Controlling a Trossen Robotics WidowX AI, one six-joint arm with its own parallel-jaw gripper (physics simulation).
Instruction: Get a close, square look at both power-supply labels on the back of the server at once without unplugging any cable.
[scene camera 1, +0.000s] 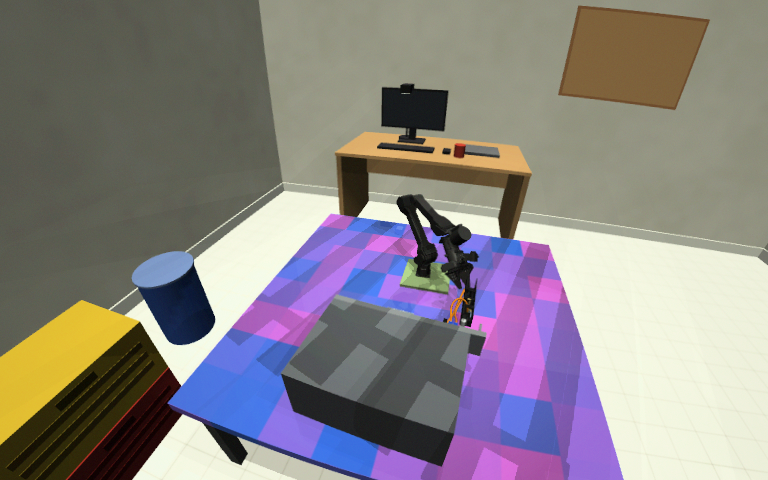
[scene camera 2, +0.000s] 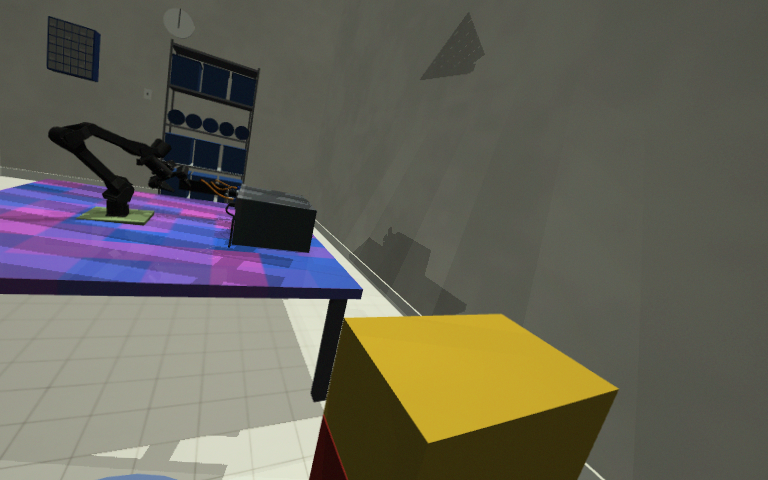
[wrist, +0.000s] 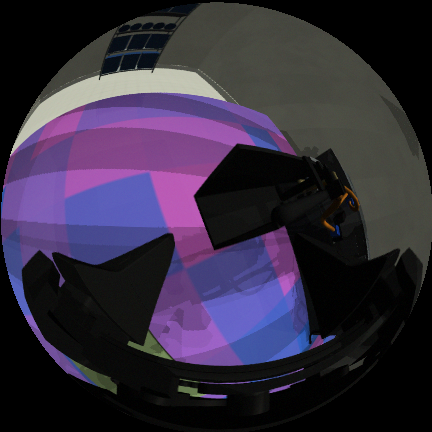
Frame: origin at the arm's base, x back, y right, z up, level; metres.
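Where they show: gripper, fingertip midpoint: (scene camera 2: 182, 188) (wrist: 235, 240); arm's base, link origin: (scene camera 1: 423, 273) (scene camera 2: 117, 214).
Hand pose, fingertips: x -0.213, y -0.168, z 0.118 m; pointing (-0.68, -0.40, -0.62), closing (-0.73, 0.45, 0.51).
Observation:
Things, the pixels of their centre, and the offset from my fingertips. "pt": a spot on its surface instead. Level surfaces: height alone.
- patterned table, surface height: dz -0.129 m
- back panel, surface spot: (wrist: 356, 235) pt dx -0.239, dy +0.126, dz +0.045 m
- long dark block, body centre: (wrist: 310, 185) (scene camera 1: 468, 300) (scene camera 2: 205, 185) dx -0.095, dy -0.007, dz +0.030 m
- grey bracket, surface spot: (scene camera 1: 478, 343) pt dx -0.281, dy -0.032, dz +0.032 m
- black cable, surface spot: (scene camera 2: 227, 208) pt dx -0.185, dy +0.248, dz -0.019 m
The grey server (scene camera 1: 379, 362) (scene camera 2: 271, 223) sits on the patterned table (scene camera 1: 226, 396) (scene camera 2: 169, 266). Its back faces the arm's base. In the wrist view, the back panel (wrist: 356, 235) shows very obliquely at the right, in shadow, with orange cables (wrist: 345, 200) (scene camera 1: 454, 308) (scene camera 2: 214, 186) and blue parts (wrist: 337, 231). Neither power-supply label can be made out. A long dark block (wrist: 240, 217) (scene camera 1: 468, 311) sticks out from the back, its near end towards the wrist camera. My gripper (wrist: 235, 240) (scene camera 1: 468, 284) is open, its fingers either side of that end in the wrist view; contact cannot be told.
The arm's green base plate (scene camera 1: 413, 281) (scene camera 2: 141, 217) lies behind the server. A grey bracket (scene camera 1: 478, 343) projects at the server's rear corner. A black cable (scene camera 2: 228, 209) loops at its back. A blue bin (scene camera 1: 178, 305) and yellow cabinet (scene camera 1: 73, 345) (scene camera 2: 481, 362) stand beyond the table.

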